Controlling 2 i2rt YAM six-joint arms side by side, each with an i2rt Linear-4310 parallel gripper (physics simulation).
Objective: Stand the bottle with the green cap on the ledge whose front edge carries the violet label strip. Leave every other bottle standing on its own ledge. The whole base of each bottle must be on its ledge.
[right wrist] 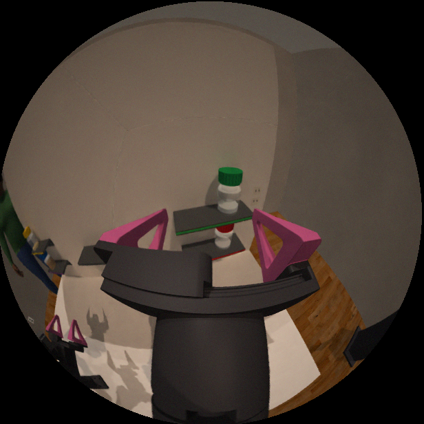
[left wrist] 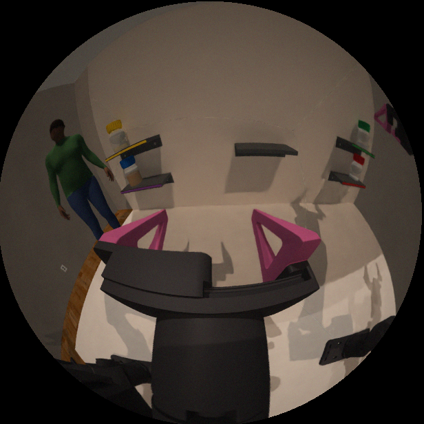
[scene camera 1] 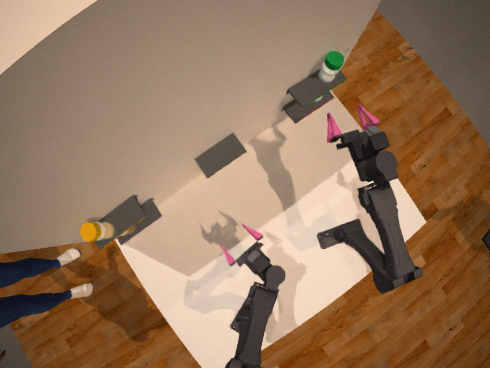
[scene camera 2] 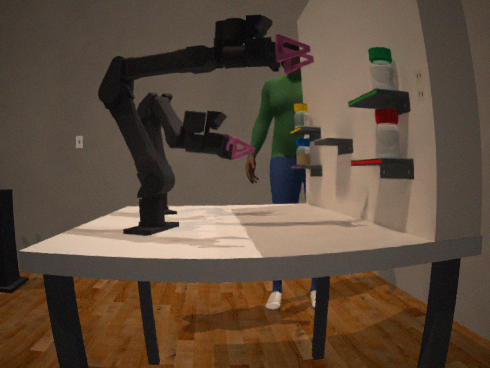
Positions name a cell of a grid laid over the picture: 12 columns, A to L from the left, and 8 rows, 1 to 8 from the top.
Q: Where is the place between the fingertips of my right gripper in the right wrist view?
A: F5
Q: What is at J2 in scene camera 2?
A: A green-capped bottle.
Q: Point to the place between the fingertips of my left gripper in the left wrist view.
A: F5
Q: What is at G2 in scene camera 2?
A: My right gripper.
